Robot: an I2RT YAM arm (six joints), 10 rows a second.
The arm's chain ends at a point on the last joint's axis. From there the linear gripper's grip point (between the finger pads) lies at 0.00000 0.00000 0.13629 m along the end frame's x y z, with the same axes.
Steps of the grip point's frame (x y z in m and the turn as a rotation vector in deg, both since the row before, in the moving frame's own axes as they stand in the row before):
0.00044, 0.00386, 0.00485, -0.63, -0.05, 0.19
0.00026, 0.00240, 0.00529, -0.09, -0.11, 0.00
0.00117, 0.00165, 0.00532, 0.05, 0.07, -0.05
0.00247, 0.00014, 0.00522, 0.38, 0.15, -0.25
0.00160, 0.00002, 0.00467, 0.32, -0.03, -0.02
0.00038, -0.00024, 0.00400, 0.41, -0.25, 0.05
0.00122, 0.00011, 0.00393, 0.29, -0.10, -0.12
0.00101, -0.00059, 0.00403, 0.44, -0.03, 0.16
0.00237, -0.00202, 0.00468, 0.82, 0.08, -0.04
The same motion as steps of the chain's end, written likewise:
0.00056, 0.00236, 0.00486, -0.63, -0.05, 0.19
0.00052, 0.00219, 0.00529, -0.09, -0.11, 0.00
0.00100, 0.00177, 0.00532, 0.05, 0.07, -0.05
0.00212, 0.00104, 0.00522, 0.38, 0.15, -0.25
0.00167, 0.00078, 0.00467, 0.32, -0.03, -0.02
0.00097, 0.00074, 0.00400, 0.41, -0.25, 0.05
0.00146, 0.00080, 0.00393, 0.29, -0.10, -0.12
0.00108, 0.00046, 0.00403, 0.44, -0.03, 0.16
0.00218, -0.00007, 0.00469, 0.82, 0.08, -0.04

